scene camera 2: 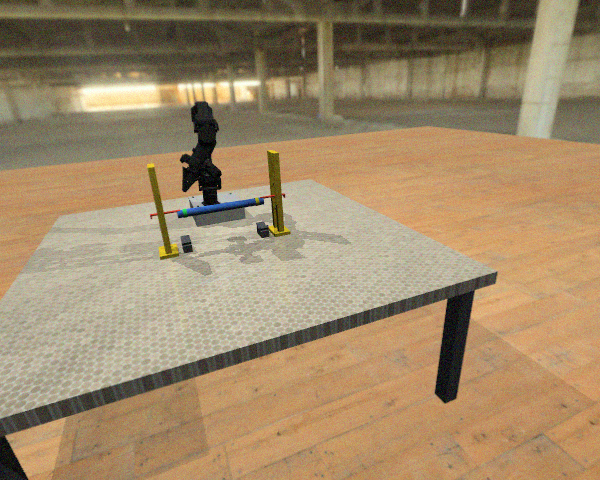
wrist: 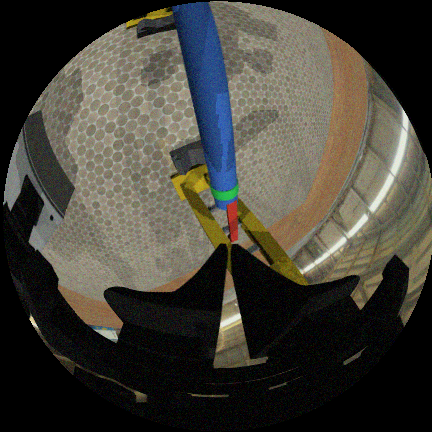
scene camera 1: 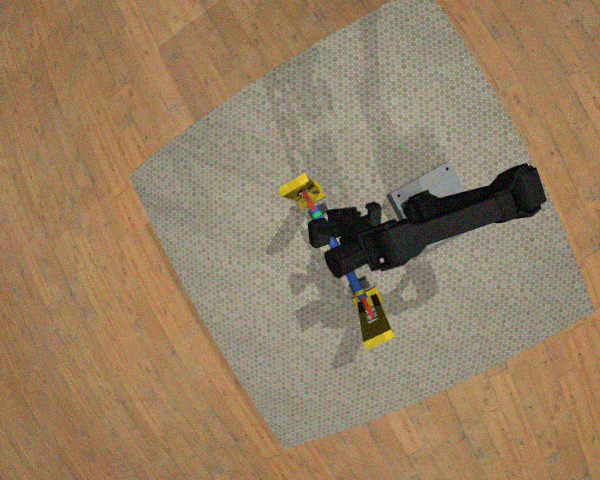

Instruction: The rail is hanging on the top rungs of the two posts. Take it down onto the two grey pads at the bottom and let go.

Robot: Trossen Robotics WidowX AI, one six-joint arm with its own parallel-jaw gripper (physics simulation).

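Frame: origin at the arm's base, x ahead, y left, z up, level; metres.
Seen in the pictures: gripper, fingertip midpoint: (scene camera 2: 183, 191) (wrist: 227, 249) (scene camera 1: 328, 211); arm's base, origin of the base link: (scene camera 2: 210, 203) (scene camera 1: 415, 207).
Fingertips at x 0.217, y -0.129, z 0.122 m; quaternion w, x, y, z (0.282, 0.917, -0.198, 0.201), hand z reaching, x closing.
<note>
Offsets run from my fingertips to a thing's top centre. Level surfaces: height alone.
The blue rail @[dx +0.043, dy +0.111, dz -0.051 m] (scene camera 1: 355, 282) (scene camera 2: 219, 207) (wrist: 209, 100), with a green band and thin red end pins, hangs level between two yellow posts @[dx +0.027, dy -0.088, dz +0.104 m] (scene camera 1: 300, 187) @[dx +0.059, dy +0.310, dz +0.104 m] (scene camera 1: 374, 324) (scene camera 2: 157, 200) (scene camera 2: 275, 181), well above the table. Two dark grey pads @[dx +0.032, dy -0.027, dz -0.153 m] (scene camera 2: 186, 244) @[dx +0.054, dy +0.249, dz -0.153 m] (scene camera 2: 263, 230) sit at the feet of the posts; one pad also shows in the wrist view (wrist: 186, 158). My gripper (scene camera 1: 331, 245) (scene camera 2: 188, 173) (wrist: 227, 249) hovers over the rail near its green-banded end. Its fingers are closed tip to tip with nothing between them. The red pin shows just beyond the tips.
The arm's grey base plate (scene camera 1: 436, 183) (scene camera 2: 224, 218) lies just behind the posts. The mat-covered table @[dz -0.197 m] (scene camera 2: 346, 305) drops off at its front and right edges onto a wooden floor (scene camera 1: 131, 381).
</note>
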